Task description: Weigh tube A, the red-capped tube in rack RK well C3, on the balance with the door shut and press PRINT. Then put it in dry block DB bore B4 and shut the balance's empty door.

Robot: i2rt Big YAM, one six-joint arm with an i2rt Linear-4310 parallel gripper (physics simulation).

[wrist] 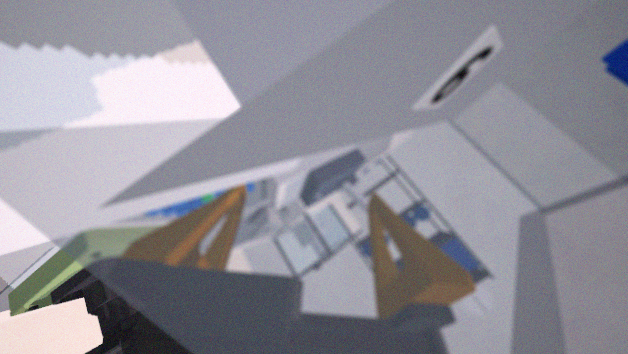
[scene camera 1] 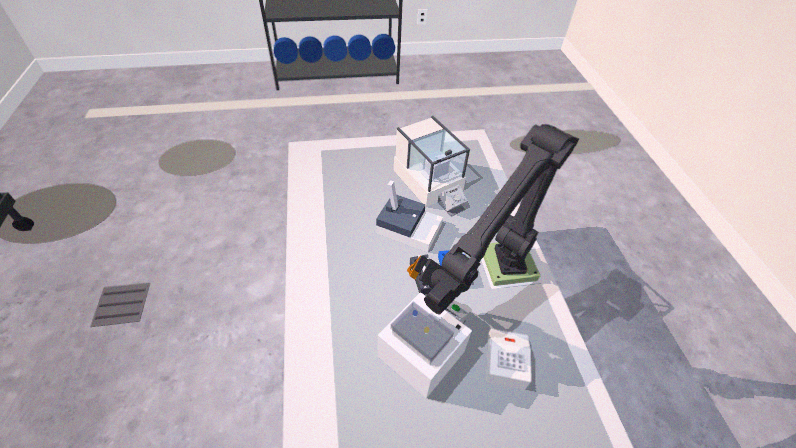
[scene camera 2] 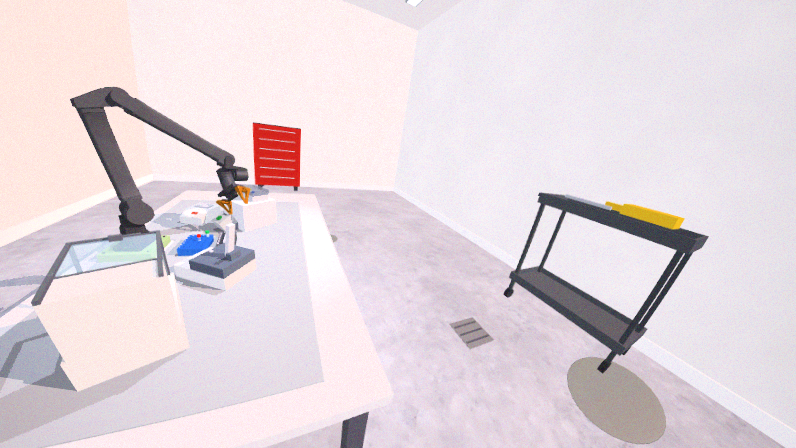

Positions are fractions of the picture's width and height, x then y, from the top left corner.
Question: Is my gripper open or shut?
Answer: Open.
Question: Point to a white box with grey lid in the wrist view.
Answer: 0.28, 0.50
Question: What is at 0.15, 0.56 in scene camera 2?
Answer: A balance door.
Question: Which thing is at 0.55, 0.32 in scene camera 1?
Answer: A balance door.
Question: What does my gripper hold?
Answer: Nothing.
